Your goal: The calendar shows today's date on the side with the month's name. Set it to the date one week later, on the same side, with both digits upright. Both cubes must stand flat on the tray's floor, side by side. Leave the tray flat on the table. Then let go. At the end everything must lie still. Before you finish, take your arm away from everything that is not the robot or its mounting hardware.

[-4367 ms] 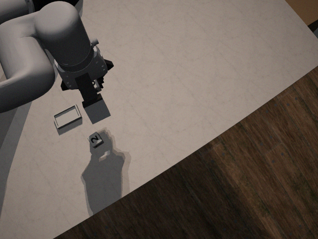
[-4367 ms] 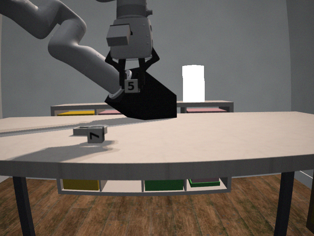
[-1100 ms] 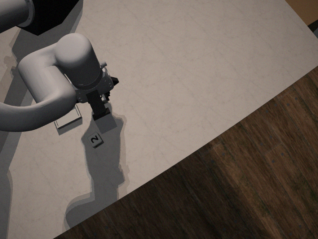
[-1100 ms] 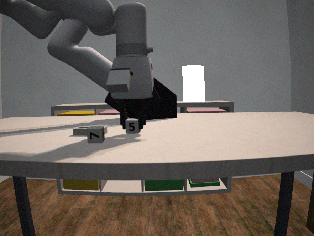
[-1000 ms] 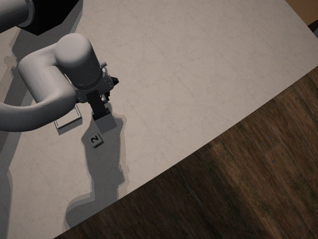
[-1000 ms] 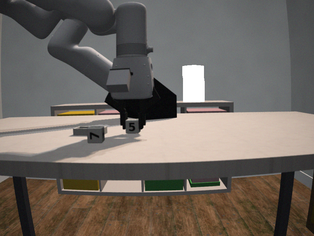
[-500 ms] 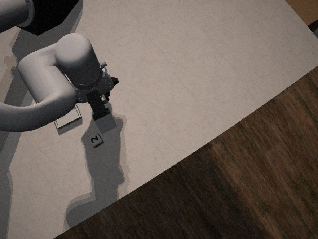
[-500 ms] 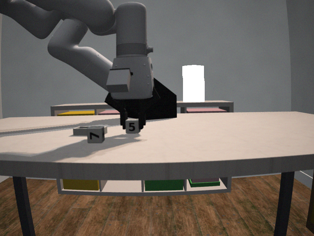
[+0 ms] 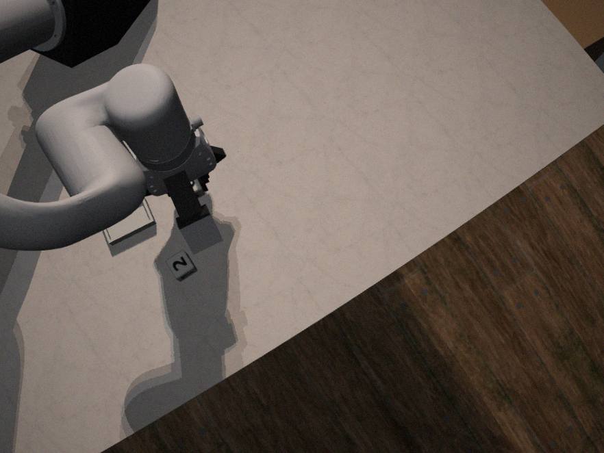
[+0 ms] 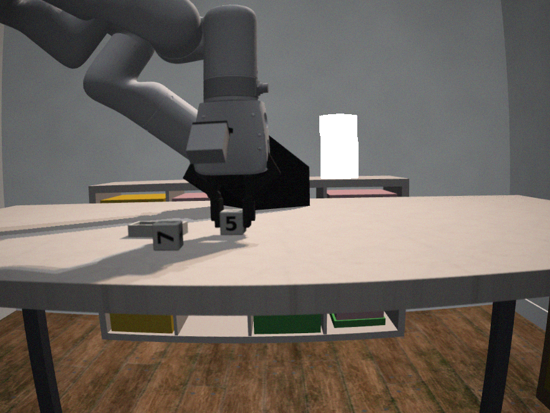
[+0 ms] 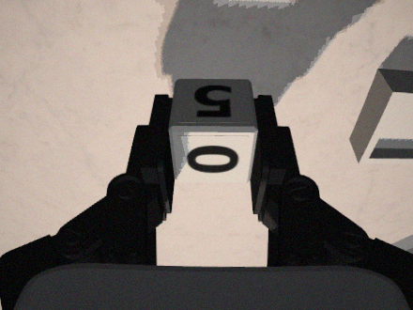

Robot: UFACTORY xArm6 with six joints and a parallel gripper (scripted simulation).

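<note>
My hand is 70 mm short of the white cube, 90 mm to the left of it and 20 mm above it. From my hand the other things lie so: grey tray 40 mm behind, 100 mm to the right, 20 mm below.
</note>
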